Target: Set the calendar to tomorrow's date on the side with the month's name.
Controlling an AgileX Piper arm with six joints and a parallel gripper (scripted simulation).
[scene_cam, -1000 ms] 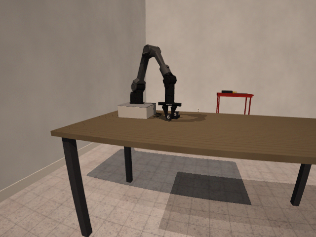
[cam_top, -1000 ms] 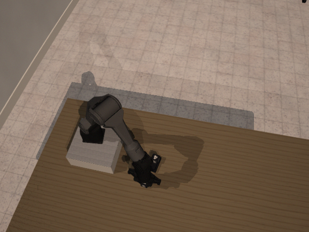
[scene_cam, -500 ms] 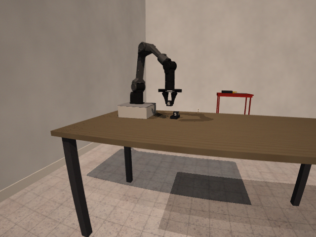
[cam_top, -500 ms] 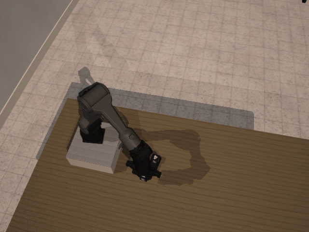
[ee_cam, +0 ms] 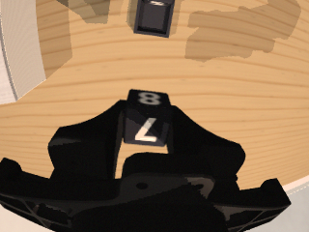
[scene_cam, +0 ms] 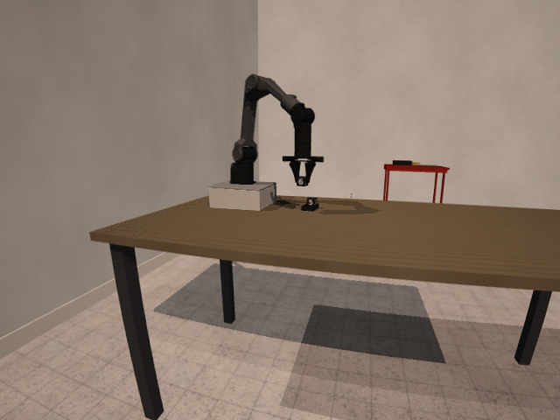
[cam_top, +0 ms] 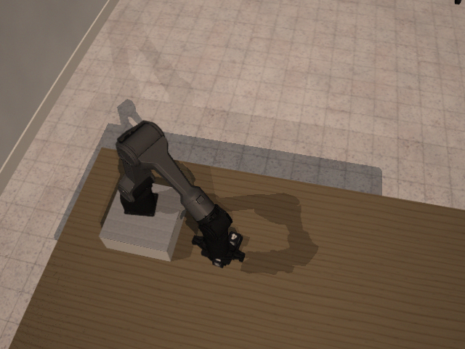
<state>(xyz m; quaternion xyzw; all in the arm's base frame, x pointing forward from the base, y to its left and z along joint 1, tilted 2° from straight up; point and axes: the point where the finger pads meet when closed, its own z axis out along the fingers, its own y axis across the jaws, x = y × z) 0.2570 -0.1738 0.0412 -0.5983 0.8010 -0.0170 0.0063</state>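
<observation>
Right now my hand is 110 mm above the tray, 90 mm to the right of it and 20 mm short of it. From my hand the other things lie so: black number cube: right at my hand.
</observation>
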